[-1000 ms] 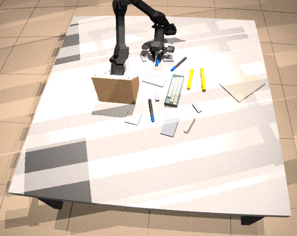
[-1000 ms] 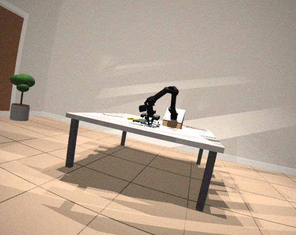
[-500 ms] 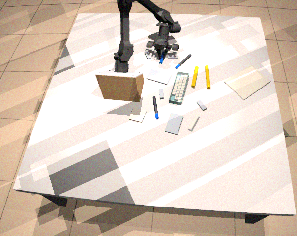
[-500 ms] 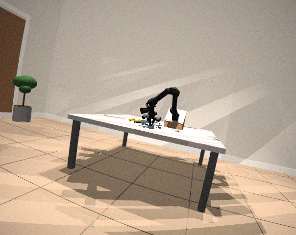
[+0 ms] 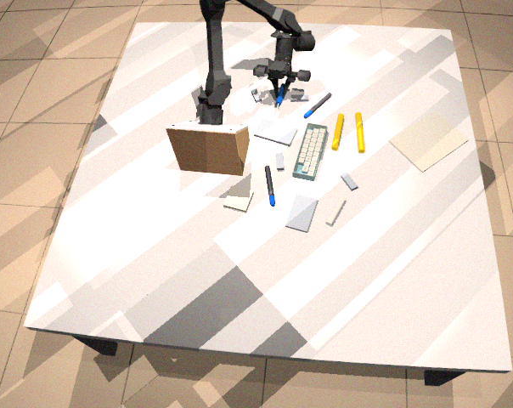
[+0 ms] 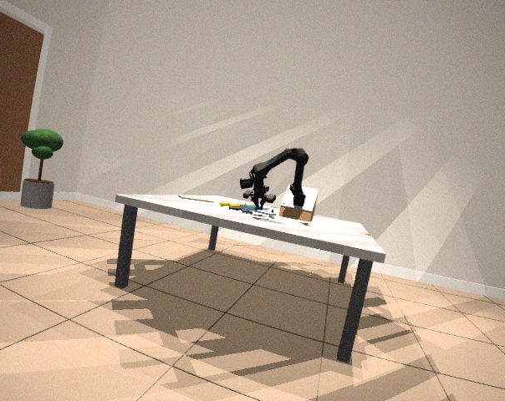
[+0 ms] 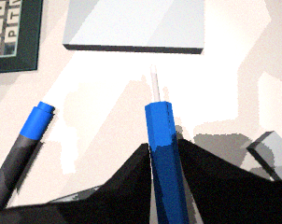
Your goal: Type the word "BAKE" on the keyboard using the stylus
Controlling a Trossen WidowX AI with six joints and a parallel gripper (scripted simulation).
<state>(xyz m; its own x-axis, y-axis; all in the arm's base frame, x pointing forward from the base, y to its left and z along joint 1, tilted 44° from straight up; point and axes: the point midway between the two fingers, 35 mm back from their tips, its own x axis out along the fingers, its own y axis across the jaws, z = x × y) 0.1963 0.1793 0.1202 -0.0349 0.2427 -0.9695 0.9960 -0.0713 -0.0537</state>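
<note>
The blue stylus is 1 cm to the right of my gripper tip. Also, from my gripper tip: cream pad: 9 cm behind, 39 cm to the right, 3 cm below; grey block: 2 cm ahead, 24 cm to the right, 3 cm below; white cylinder: 20 cm ahead, 41 cm to the right, 2 cm below.
</note>
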